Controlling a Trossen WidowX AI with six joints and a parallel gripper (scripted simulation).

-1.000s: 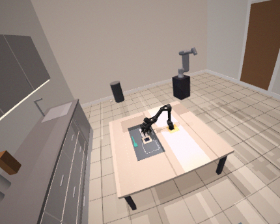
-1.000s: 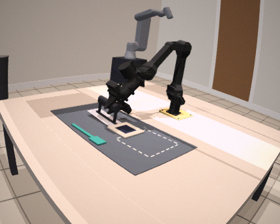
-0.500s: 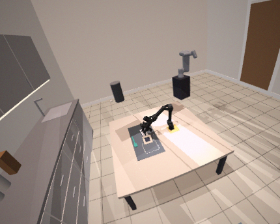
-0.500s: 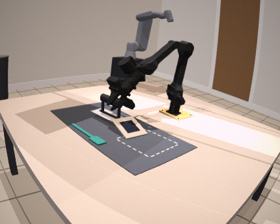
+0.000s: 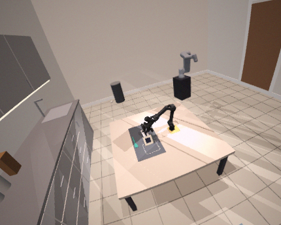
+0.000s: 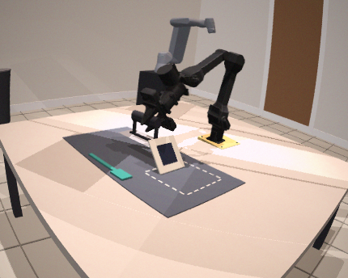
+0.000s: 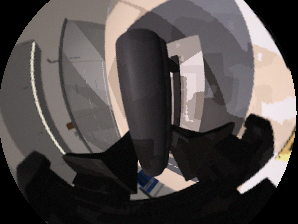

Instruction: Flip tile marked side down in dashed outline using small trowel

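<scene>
Now: the tile 10 mm behind my gripper tip, 100 mm to the left of it and 60 mm below it. From my gripper tip the other things lie so: dark grey mat 130 mm below; flat green tool 140 mm ahead, 100 mm below.
</scene>
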